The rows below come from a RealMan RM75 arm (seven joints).
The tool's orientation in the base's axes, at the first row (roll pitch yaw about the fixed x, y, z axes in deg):
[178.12 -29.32 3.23]
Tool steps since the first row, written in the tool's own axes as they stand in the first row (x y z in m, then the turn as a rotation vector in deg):
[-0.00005 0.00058 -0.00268 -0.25 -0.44 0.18]
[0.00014 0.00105 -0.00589 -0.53 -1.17 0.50]
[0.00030 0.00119 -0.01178 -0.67 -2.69 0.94]
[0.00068 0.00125 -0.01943 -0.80 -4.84 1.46]
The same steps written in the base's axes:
[-0.00133 -0.00057 0.00233 -0.15 0.43 -0.29]
[-0.00272 -0.00101 0.00523 -0.26 1.14 -0.73]
[-0.00547 -0.00111 0.01045 -0.23 2.65 -1.22]
[-0.00889 -0.00111 0.01730 -0.18 4.79 -1.80]

